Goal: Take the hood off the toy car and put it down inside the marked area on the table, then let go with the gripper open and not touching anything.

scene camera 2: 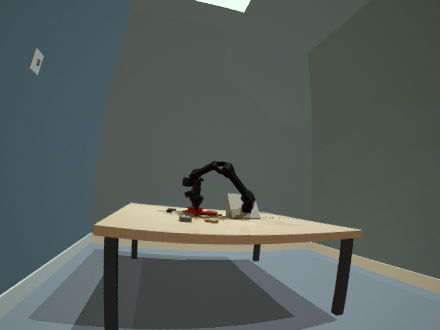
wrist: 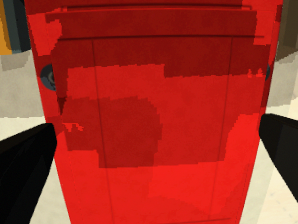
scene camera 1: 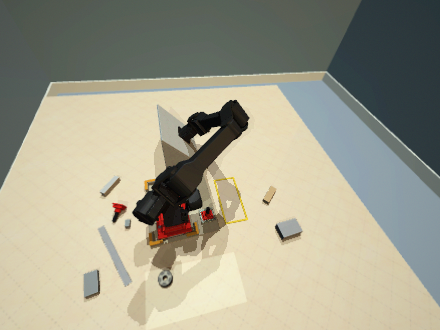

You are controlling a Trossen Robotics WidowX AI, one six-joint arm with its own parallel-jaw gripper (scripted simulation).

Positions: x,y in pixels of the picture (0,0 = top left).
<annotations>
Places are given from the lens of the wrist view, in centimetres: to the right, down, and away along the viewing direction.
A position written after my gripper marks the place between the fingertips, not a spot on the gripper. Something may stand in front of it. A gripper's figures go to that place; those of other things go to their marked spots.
my gripper (wrist: pixel 160 128): 0, 1, 10
red hood (wrist: pixel 159 111): 0, 0, 8
</annotations>
